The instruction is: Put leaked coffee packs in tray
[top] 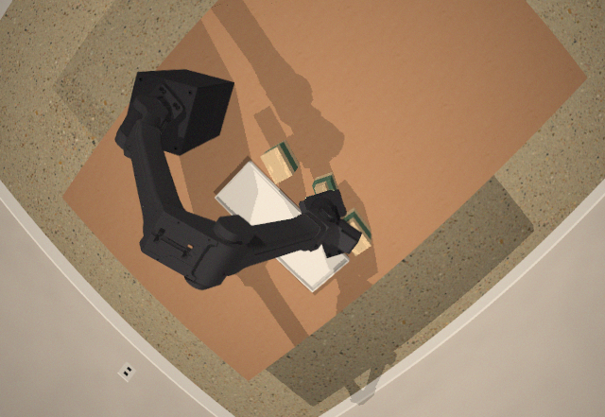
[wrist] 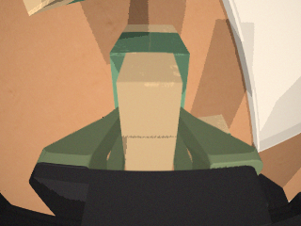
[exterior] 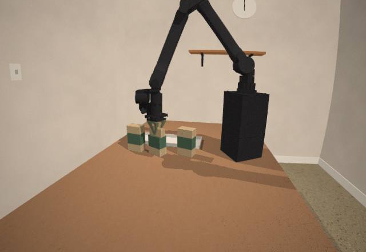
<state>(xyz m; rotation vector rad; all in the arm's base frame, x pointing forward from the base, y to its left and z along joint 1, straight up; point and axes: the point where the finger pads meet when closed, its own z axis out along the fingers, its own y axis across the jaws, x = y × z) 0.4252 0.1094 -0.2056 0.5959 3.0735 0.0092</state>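
Right now my hand is 18 cm to the left of the white tray and 11 cm above it.
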